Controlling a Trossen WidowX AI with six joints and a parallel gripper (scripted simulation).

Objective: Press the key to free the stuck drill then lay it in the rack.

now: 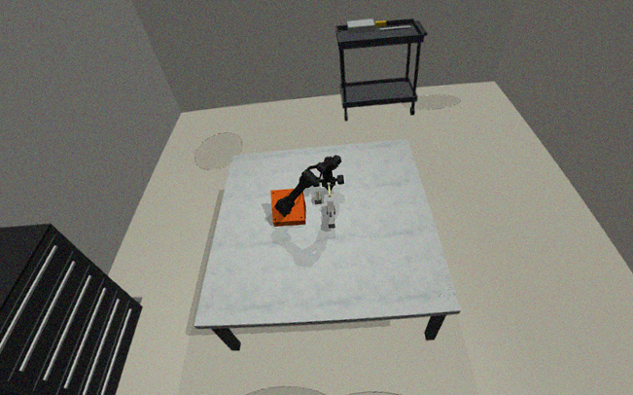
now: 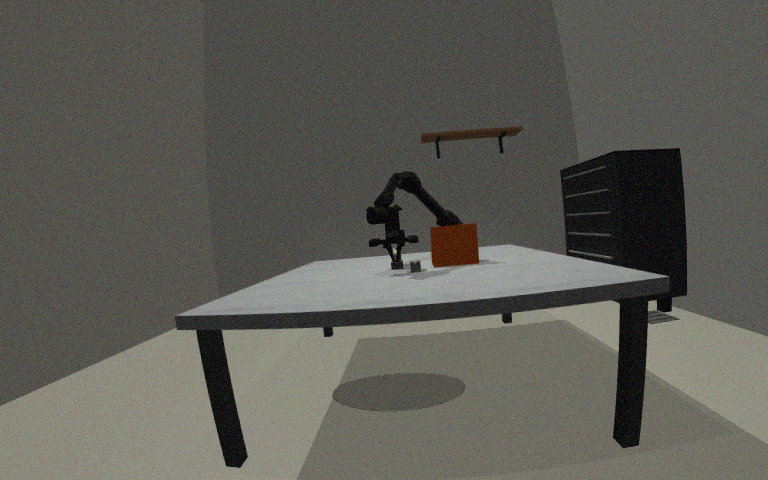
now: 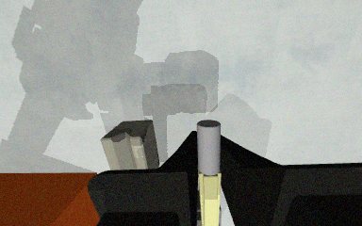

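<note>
My gripper tip is 1 cm short of the drill, 4 cm to the left of it and 4 cm below it. Also, from my gripper tip: grey grooved block (7 cm behind, 5 cm to the right, 2 cm below).
</note>
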